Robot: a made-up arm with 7 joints. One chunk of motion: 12 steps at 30 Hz.
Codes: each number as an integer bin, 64 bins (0 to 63) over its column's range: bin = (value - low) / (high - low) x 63, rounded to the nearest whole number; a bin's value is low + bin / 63 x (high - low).
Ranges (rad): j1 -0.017..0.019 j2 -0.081..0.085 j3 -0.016..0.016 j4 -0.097..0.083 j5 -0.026..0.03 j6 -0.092..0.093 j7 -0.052..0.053
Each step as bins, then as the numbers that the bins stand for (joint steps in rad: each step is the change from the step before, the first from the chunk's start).
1 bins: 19 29 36 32 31 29 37
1 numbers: -0.00614 -0.00459 0.00229 -0.00557 0.00156 -0.00684 0.00967
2 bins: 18 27 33 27 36 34 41
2 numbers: -0.00671 -0.00986 0.00076 -0.01986 0.00600 0.00784 0.01633
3 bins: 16 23 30 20 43 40 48
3 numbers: -0.00786 -0.02040 -0.00076 -0.03986 0.01222 0.02546 0.02800
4 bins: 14 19 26 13 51 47 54
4 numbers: -0.00900 -0.03094 -0.00279 -0.05986 0.01933 0.04602 0.03800
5 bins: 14 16 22 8 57 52 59
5 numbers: -0.00900 -0.03884 -0.00483 -0.07414 0.02467 0.06070 0.04633
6 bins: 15 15 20 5 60 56 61
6 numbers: -0.00843 -0.04148 -0.00584 -0.08271 0.02733 0.07244 0.04967
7 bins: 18 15 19 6 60 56 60
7 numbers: -0.00671 -0.04148 -0.00635 -0.07986 0.02733 0.07244 0.04800
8 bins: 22 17 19 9 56 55 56
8 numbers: -0.00443 -0.03621 -0.00635 -0.07129 0.02378 0.06951 0.04133
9 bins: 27 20 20 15 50 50 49
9 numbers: -0.00157 -0.02830 -0.00584 -0.05414 0.01844 0.05483 0.02967
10 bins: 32 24 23 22 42 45 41
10 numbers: 0.00129 -0.01776 -0.00432 -0.03414 0.01133 0.04014 0.01633
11 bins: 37 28 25 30 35 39 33
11 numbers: 0.00414 -0.00722 -0.00330 -0.01129 0.00511 0.02252 0.00300
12 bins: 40 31 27 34 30 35 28
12 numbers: 0.00586 0.00068 -0.00229 0.00014 0.00067 0.01078 -0.00533
